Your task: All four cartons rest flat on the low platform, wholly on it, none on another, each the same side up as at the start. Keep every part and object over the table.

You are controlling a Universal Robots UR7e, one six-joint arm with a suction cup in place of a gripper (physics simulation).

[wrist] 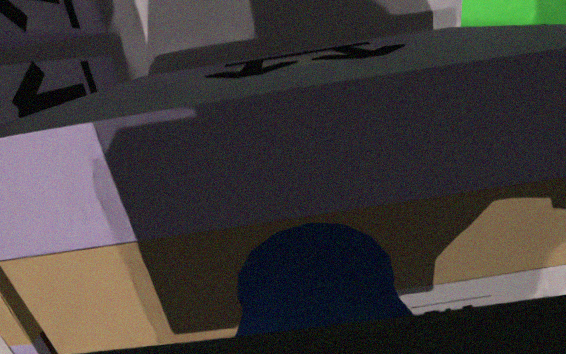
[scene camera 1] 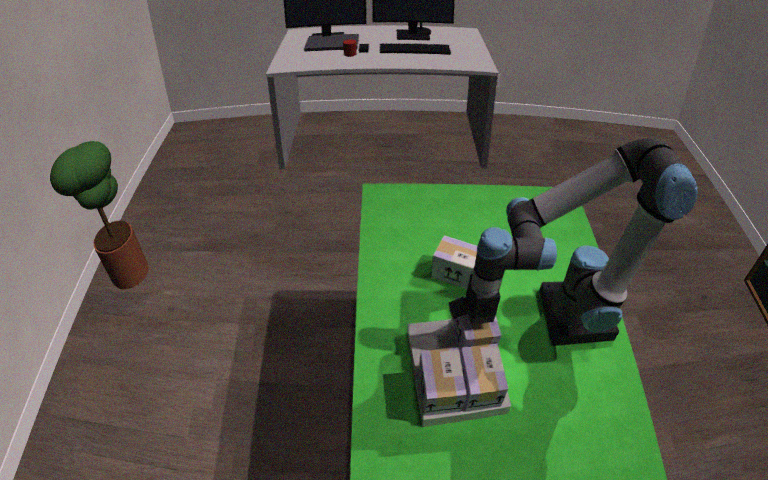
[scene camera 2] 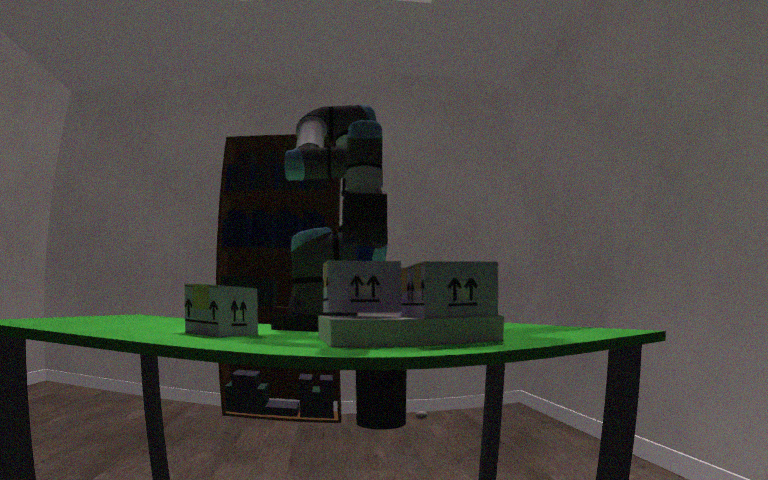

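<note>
My suction gripper is shut on the top of a white carton with lilac and tan bands. That carton is level and upright, slightly above the back right part of the low grey platform; a thin gap shows under it in scene camera 2. A left front carton and a right front carton stand side by side, flat on the platform. A fourth carton stands upright on the green table, behind the platform.
The arm's base stands on the green table, right of the platform. The platform's back left part is bare and shadowed. A white desk, a potted plant and a bookshelf stand away from the table.
</note>
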